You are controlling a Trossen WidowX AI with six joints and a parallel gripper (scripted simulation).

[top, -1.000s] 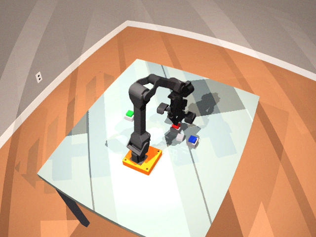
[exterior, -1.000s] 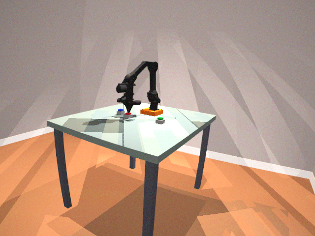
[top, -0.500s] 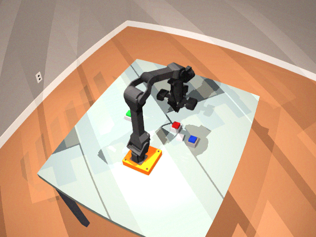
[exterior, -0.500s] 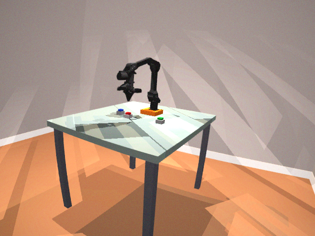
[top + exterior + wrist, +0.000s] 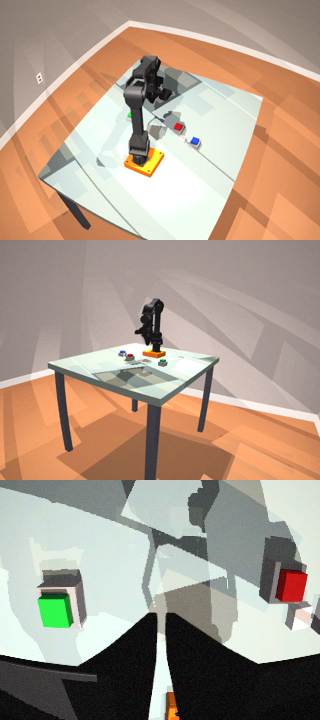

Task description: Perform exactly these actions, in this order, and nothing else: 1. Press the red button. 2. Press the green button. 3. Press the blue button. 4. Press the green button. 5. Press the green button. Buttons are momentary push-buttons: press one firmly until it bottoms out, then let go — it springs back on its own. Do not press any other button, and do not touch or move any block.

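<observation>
The green button lies 50 mm behind my gripper tip, 100 mm to the left of it and 90 mm below it. From my gripper tip the other things lie so: red button (10 mm ahead, 150 mm to the right, 90 mm below); then small white block (40 mm behind, 200 mm to the right, 110 mm below); then blue button (30 mm behind, 270 mm to the right, 90 mm below).
</observation>
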